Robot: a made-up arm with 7 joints.
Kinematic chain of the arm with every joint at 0, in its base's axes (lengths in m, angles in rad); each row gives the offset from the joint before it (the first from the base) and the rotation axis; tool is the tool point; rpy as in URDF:
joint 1: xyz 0 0 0 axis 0.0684 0.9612 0.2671
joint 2: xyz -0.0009 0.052 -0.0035 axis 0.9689 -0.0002 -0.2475
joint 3: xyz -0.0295 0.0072 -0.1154 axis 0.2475 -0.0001 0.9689
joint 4: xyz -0.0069 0 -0.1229 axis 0.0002 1 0
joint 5: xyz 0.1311 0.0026 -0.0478 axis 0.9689 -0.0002 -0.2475
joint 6: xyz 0.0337 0 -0.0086 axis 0.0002 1 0
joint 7: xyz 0.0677 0 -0.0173 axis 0.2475 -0.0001 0.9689
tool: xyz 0 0 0 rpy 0 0.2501 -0.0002
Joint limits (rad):
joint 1: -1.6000..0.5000
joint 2: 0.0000..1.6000
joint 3: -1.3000..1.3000
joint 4: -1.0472..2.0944
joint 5: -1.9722..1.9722
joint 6: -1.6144..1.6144
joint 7: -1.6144..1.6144
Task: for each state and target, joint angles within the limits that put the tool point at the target. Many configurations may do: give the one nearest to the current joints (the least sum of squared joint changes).
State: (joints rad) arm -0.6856 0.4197 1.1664 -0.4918 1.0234 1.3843 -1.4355
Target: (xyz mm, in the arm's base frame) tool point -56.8 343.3 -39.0
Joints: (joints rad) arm 0.2394 0.5476 1.3000 -0.4414 1.1797 1.4725 -1.4355
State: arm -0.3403 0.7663 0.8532 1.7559 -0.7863 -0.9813 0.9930
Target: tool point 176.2 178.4 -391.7
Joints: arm -0.7435 0.3154 0.9073 1.9813 -0.7808 -1.1459 0.9930
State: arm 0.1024 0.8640 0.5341 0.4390 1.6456 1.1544 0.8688
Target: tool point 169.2 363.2 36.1
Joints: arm -0.0629 1.1932 0.5627 0.1156 1.7466 1.1761 0.8688
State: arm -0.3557 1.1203 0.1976 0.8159 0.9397 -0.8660 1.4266
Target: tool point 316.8 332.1 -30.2
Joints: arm -0.6898 1.1601 0.2121 0.6413 0.9089 -0.8484 1.4266
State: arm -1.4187 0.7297 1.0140 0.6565 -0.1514 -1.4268 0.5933
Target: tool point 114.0 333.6 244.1
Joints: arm -1.6000 1.2716 0.7193 0.5788 -0.0694 -1.1509 0.5933
